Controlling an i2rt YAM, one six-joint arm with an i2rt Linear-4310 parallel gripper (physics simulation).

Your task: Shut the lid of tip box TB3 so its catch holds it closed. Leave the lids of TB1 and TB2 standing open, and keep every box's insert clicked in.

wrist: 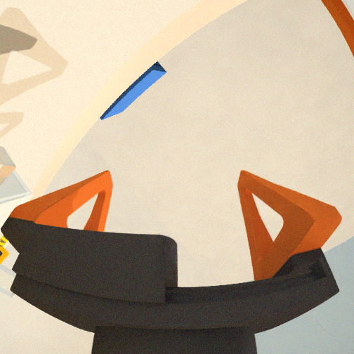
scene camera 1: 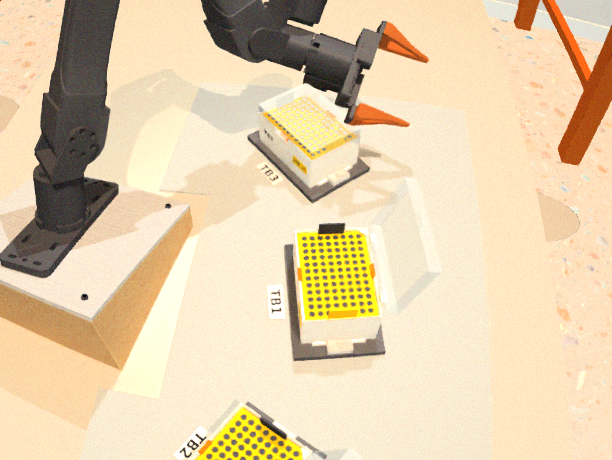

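Where they show: gripper, fingertip midpoint: (scene camera 1: 418, 92); arm's base, link origin: (scene camera 1: 63, 224).
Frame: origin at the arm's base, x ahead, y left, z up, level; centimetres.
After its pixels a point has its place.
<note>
Tip box TB3 (scene camera 1: 285, 148) {y 21.9, x 22.8, z -4.3 cm} sits on its dark base at the top middle. Its clear lid lies over the yellow insert (scene camera 1: 310, 125) {y 25.4, x 25.5, z -2.5 cm}; whether the catch holds it cannot be told. TB1 (scene camera 1: 340, 327) {y -3.6, x 34.2, z -4.0 cm} has its clear lid (scene camera 1: 406, 245) {y 4.4, x 39.6, z 1.8 cm} standing open on the right, and its yellow insert sits level. TB2 (scene camera 1: 250, 440) {y -18.6, x 27.9, z -2.5 cm} is cut off by the bottom edge; part of a clear lid shows beside it, and its yellow insert shows uncovered. My gripper (scene camera 1: 418, 93) {y 27.9, x 39.4, z 4.7 cm} (wrist: 174, 177) is open and empty. It is above and right of TB3 in the scene view, the lower finger near the lid's right side.
My arm's base stands on a wooden block (scene camera 1: 145, 240) {y 0.6, x 11.0, z -0.7 cm} at the left. An orange frame (scene camera 1: 585, 115) stands at the upper right. A blue object (wrist: 135, 92) shows in the wrist view. Part of a clear box edge (wrist: 17, 192) shows at that view's left edge.
</note>
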